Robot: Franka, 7 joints.
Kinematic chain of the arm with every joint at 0, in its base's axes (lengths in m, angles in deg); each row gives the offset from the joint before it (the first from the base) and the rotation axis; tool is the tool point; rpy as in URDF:
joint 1: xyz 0 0 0.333 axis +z
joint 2: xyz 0 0 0 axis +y
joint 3: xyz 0 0 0.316 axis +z
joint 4: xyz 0.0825 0 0 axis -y
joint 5: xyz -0.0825 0 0.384 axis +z
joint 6: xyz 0 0 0 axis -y
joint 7: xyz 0.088 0 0 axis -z
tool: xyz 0 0 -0.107 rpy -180 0 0
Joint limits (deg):
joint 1: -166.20..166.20
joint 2: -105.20..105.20
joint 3: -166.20..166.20
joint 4: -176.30..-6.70
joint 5: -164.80..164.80
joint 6: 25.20..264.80
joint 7: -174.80..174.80
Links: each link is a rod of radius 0.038 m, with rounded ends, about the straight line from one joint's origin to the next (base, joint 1, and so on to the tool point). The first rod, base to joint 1, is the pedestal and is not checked.
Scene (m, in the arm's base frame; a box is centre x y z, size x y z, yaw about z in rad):
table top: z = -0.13
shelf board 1: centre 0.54 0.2 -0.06 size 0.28 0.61 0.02 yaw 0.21
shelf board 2: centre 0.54 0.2 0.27 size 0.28 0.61 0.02 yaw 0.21
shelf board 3: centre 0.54 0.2 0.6 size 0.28 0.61 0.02 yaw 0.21
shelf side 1: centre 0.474 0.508 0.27 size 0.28 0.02 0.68 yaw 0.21
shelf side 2: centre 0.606 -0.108 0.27 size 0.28 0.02 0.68 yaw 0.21
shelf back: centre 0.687 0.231 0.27 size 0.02 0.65 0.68 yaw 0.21
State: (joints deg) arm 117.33 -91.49 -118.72 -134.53 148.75 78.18 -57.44
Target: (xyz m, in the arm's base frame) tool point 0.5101 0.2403 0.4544
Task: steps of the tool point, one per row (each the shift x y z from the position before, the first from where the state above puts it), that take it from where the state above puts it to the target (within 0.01 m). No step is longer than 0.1 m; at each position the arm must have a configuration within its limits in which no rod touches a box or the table.
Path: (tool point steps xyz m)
1: -0.0732 -0.0196 -0.0102
2: -0.0769 -0.0175 -0.0014
3: -0.0761 -0.0111 0.0116
4: 0.0304 0.0468 0.0726
5: 0.0091 0.0401 0.0819
6: -0.0109 0.0276 0.0861
7: -0.0283 0.0110 0.0848
8: 0.0829 0.0215 -0.0046
9: 0.0783 0.0165 -0.0009
10: 0.0724 0.0117 0.0055

